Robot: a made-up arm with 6 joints.
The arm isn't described. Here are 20 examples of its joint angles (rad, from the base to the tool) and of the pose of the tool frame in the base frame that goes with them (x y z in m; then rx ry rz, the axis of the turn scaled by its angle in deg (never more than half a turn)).
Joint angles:
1: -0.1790 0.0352 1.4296 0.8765 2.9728 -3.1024
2: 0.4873 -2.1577 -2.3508 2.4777 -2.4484 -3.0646
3: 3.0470 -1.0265 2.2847 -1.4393 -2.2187 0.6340
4: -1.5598 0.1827 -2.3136 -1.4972 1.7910 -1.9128
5: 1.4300 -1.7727 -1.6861 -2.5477 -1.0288 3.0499
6: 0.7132 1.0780 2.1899 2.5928 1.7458 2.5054
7: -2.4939 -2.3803 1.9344 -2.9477 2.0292 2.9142
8: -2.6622 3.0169 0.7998 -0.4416 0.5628 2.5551
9: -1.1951 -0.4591 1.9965 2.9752 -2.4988 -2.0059
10: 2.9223 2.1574 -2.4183 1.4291 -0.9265 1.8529
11: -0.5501 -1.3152 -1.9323 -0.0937 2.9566 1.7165
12: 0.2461 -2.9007 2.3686 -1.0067 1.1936 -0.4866
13: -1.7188 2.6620 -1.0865 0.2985 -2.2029 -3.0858
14: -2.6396 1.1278 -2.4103 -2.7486 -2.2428 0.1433
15: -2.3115 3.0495 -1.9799 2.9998 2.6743 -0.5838
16: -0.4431 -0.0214 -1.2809 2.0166 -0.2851 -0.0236
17: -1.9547 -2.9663 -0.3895 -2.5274 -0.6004 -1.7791
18: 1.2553 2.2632 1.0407 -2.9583 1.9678 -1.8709
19: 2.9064 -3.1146 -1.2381 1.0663 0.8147 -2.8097
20: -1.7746 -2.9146 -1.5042 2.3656 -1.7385 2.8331
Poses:
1: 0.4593 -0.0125 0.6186 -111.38 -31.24 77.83
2: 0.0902 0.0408 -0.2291 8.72 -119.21 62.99
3: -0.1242 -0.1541 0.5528 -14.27 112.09 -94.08
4: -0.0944 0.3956 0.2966 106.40 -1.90 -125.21
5: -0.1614 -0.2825 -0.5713 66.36 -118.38 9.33
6: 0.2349 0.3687 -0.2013 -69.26 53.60 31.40
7: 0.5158 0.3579 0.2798 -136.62 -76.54 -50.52
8: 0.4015 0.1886 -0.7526 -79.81 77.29 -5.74
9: 0.1382 -0.2511 0.4745 -120.03 -45.55 8.69
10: -0.1421 0.0970 0.5808 -47.70 30.39 2.73
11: -0.3025 0.2422 -0.1658 -16.03 -7.75 71.71
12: -0.3344 -0.1488 0.3479 29.69 49.05 -50.77
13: -0.0856 -0.6858 -0.0925 -38.18 18.62 75.72
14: 0.1021 -0.0514 0.5891 32.67 -49.91 29.16
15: -0.2293 -0.3397 0.0275 -53.19 75.63 13.61
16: -0.6265 0.3129 0.7960 -65.81 -39.06 86.32
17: 0.0866 -0.0469 -0.9429 -150.23 59.35 -27.80
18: 0.0885 0.3564 -0.6389 7.42 93.15 108.91
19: -0.6259 0.0030 -0.5365 -81.47 -121.15 72.30
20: -0.1313 -0.3928 -0.4973 -83.57 -97.89 1.14
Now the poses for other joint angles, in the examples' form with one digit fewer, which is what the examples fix.
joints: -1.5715 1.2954 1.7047 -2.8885 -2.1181 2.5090
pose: 0.081 -0.356 -0.236 -45.5 -71.3 -121.9
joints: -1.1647 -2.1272 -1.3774 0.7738 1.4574 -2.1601
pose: 0.045 0.279 -0.648 -26.0 120.1 67.5
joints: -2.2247 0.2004 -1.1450 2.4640 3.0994 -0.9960
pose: 0.210 0.185 0.832 75.5 -104.7 20.3
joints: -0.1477 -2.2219 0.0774 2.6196 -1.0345 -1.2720
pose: -0.934 0.128 -0.350 -40.1 -66.9 85.6
